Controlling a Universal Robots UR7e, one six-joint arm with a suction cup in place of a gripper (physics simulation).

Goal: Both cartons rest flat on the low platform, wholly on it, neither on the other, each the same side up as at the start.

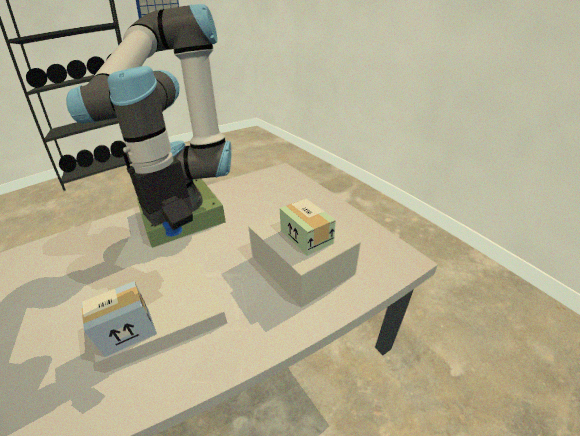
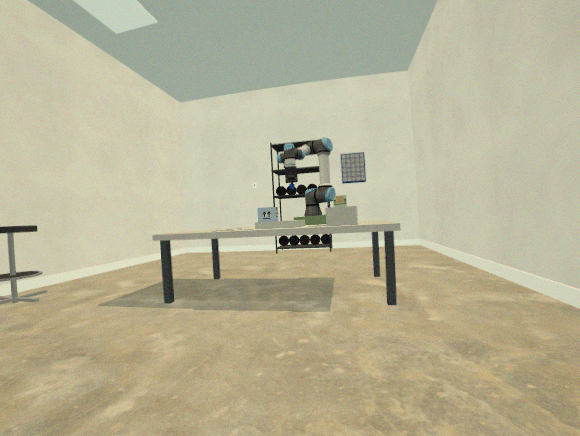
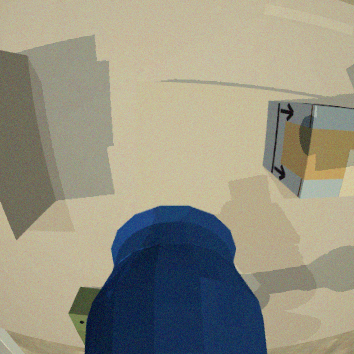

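Pixels of known places: hand, tool point: point(image 1: 174, 231) point(image 2: 292, 188) point(image 3: 173, 259); arm's base, link origin: point(image 2: 313, 215).
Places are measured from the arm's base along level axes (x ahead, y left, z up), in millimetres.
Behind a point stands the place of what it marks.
Note:
The blue carton point(image 1: 120, 327) @(x 439, y -366, z 44 mm) point(image 2: 267, 214) @(x 439, y -362, z 27 mm) point(image 3: 295, 150) @(x 403, y -296, z 55 mm) rests flat at the left end of the low platform point(image 1: 190, 331) @(x 477, y -234, z -46 mm) point(image 2: 287, 225) @(x 479, y -227, z -57 mm), arrows pointing up. Whether its far edges are wholly on the platform is hard to tell. The green carton point(image 1: 298, 234) @(x 514, y 92, z 92 mm) point(image 2: 340, 200) @(x 559, y 132, z 91 mm) sits flat on the tall block point(image 1: 330, 275) @(x 601, y 122, z -12 mm) point(image 2: 341, 216) @(x 602, y 124, z -15 mm) point(image 3: 22, 145) @(x 454, y 44, z -25 mm), arrows up. My gripper, a blue suction cup point(image 1: 172, 229) @(x 427, y -179, z 199 mm) point(image 2: 292, 186) point(image 3: 173, 225), is open, holding nothing, and hangs in the air well above the table, between the two cartons seen sideways and farther back, touching neither.
The arm's green base point(image 1: 210, 212) @(x 107, y 56, z -11 mm) point(image 2: 315, 220) @(x 98, y 6, z -38 mm) point(image 3: 79, 310) @(x 113, y 81, z -7 mm) stands at the back of the table point(image 1: 280, 187) @(x 63, y 423, z -72 mm) point(image 2: 200, 235) @(x 529, y -815, z -91 mm). The tall block rises to the right of the low platform, with a gap between them. A black shelf rack point(image 1: 32, 107) point(image 2: 272, 175) stands behind the table.

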